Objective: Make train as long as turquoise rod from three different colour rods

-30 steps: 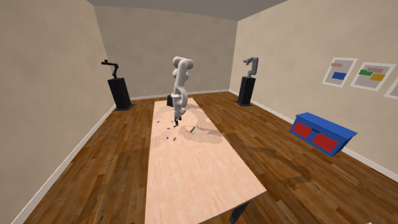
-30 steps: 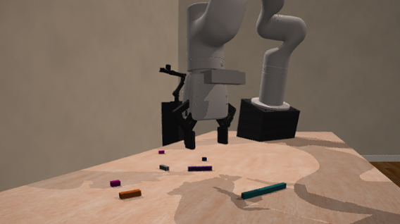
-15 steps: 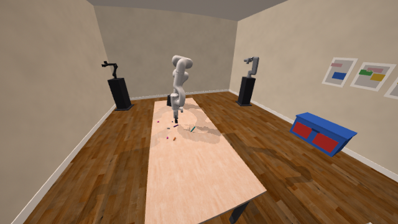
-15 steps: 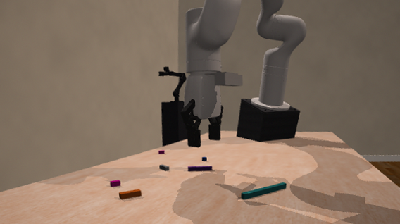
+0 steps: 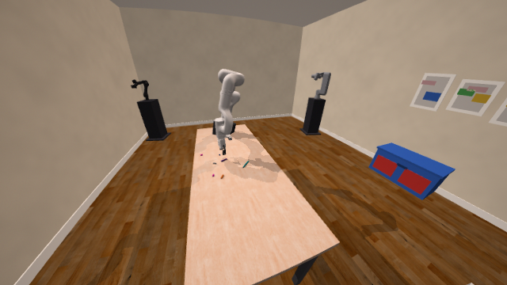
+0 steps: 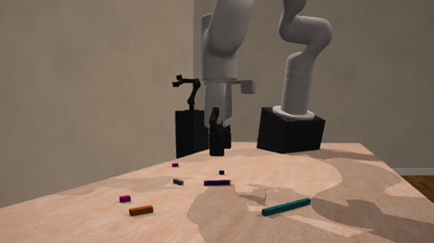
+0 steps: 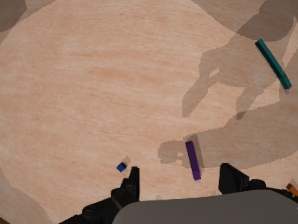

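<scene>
My hand is 80 mm above the blue rod, 70 mm past it and 50 mm to the left of it. From my hand the other things lie so: turquoise rod (210 mm to the left, 110 mm ahead, 80 mm below); grey rod (80 mm below, 70 mm to the right, 70 mm ahead); purple rod (80 mm below, 30 mm ahead, 10 mm to the left).
</scene>
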